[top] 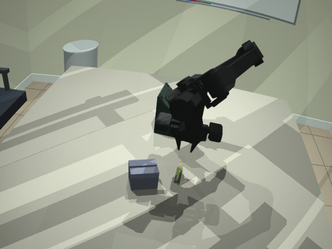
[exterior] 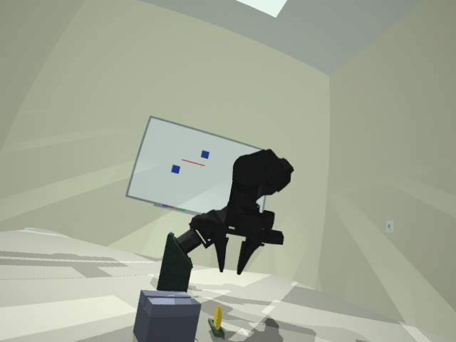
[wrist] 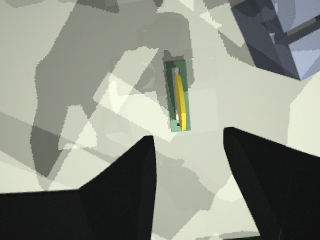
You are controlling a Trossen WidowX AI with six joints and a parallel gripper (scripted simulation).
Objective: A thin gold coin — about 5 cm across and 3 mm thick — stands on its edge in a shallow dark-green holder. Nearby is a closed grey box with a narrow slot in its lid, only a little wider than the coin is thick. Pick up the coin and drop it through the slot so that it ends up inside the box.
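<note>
My gripper tip is now 1 cm past the gold coin, 1 cm to the left of it and 10 cm above it.
</note>
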